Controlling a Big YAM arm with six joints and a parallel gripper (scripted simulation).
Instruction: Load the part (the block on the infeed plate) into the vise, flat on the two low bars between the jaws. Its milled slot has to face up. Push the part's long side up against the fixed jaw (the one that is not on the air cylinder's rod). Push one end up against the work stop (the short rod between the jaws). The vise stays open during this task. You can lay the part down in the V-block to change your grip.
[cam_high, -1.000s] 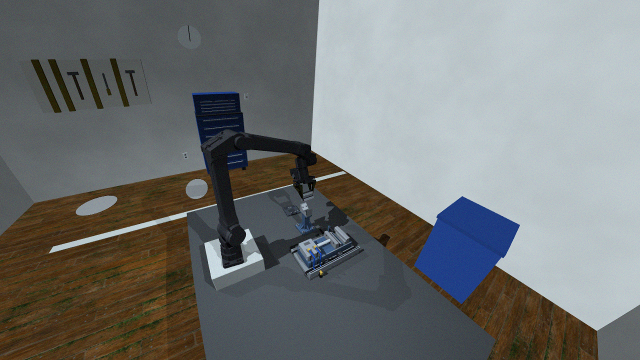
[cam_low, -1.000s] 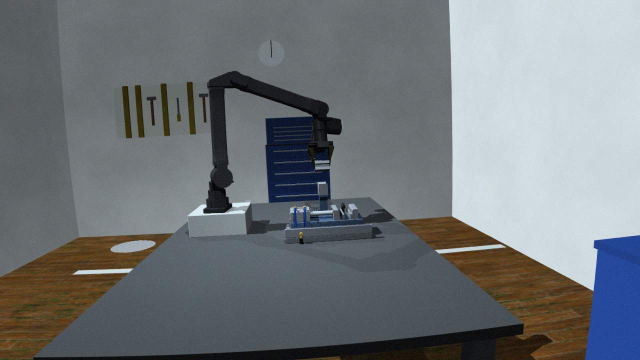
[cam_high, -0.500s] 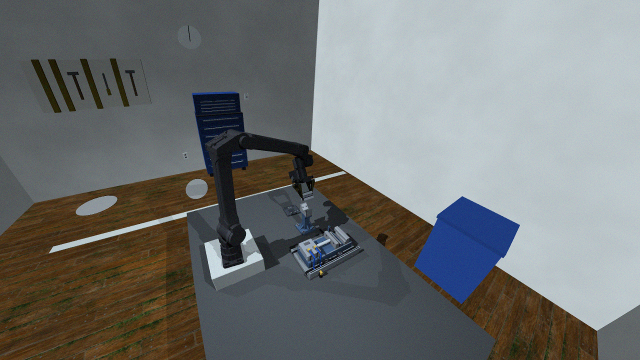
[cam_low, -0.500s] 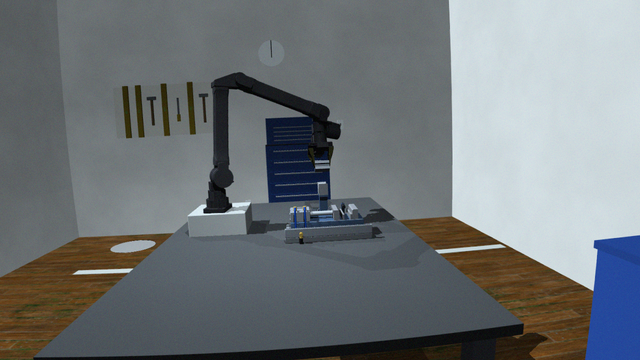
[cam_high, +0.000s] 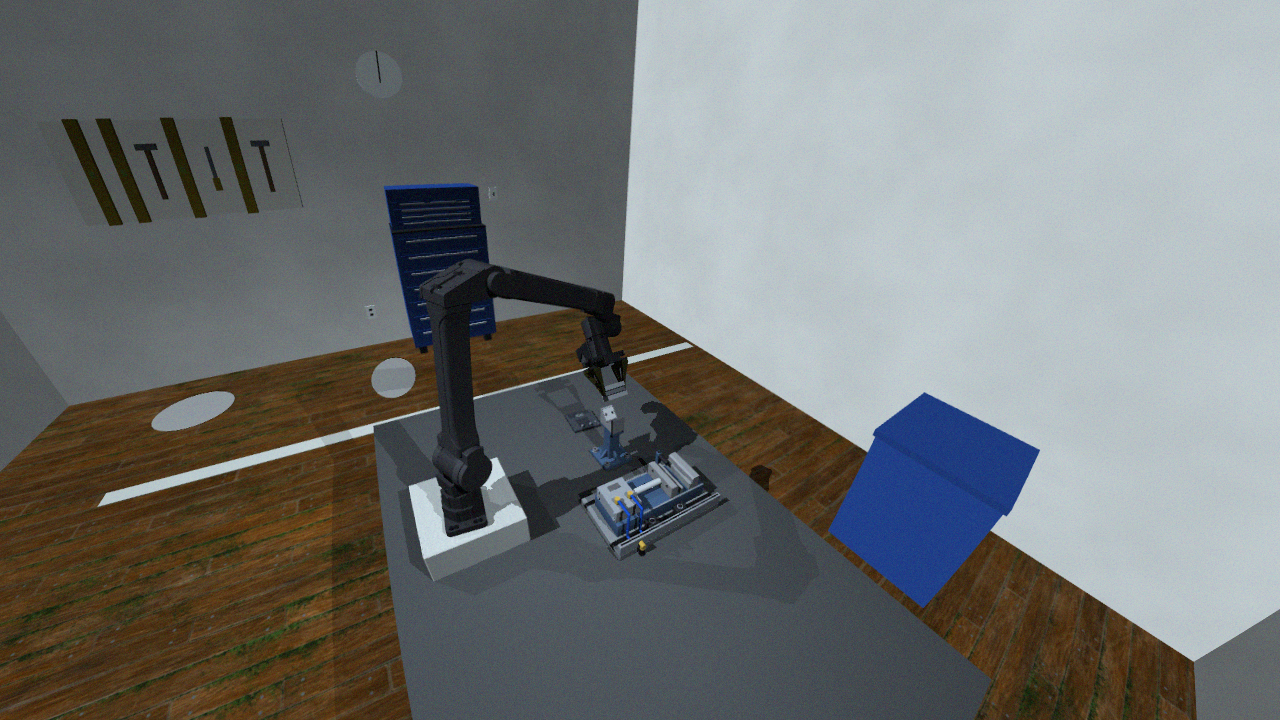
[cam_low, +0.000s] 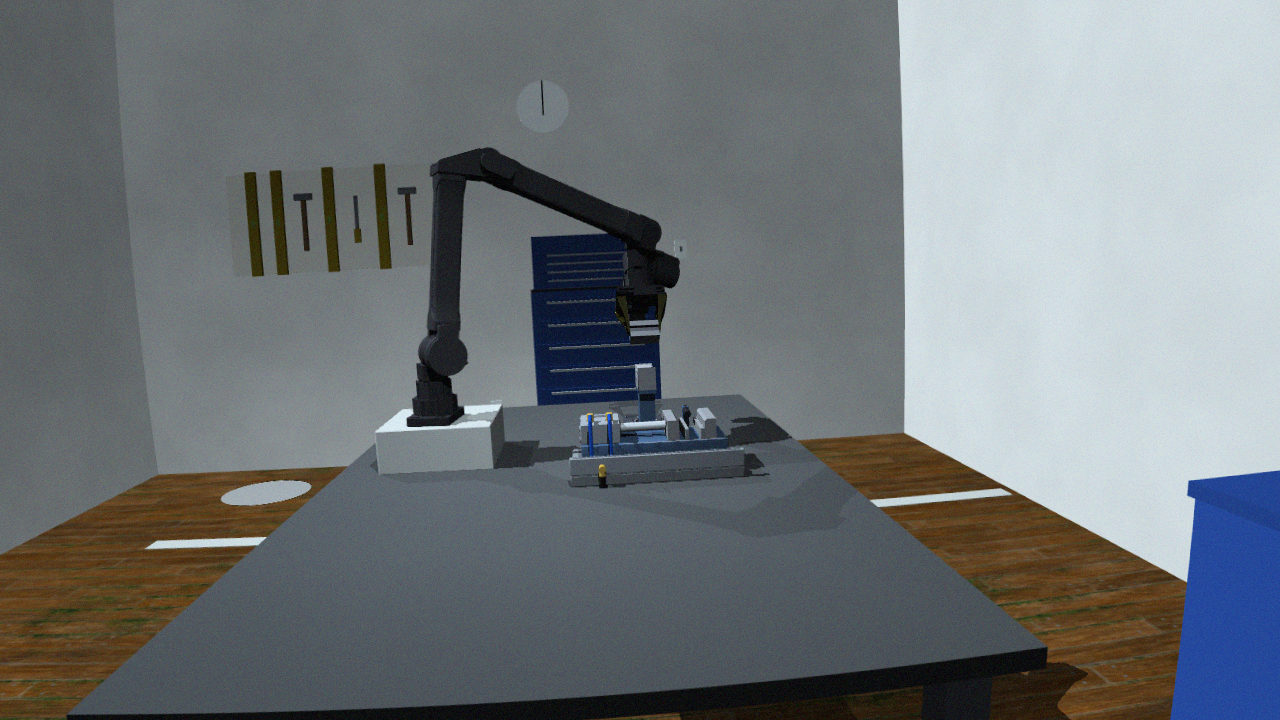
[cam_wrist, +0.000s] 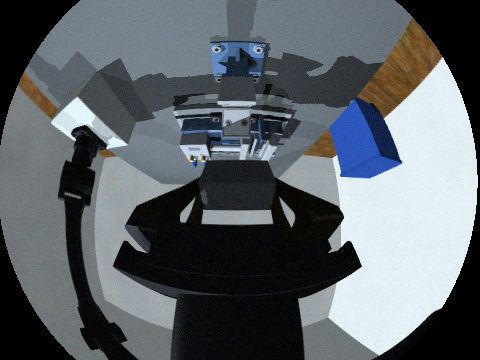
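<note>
Right now my hand is 10 mm to the left of the part. The rest, counted from my hand: air cylinder (220 mm to the right, 160 mm below, 80 mm behind); then vise (210 mm to the right, 200 mm below, 20 mm ahead).
</note>
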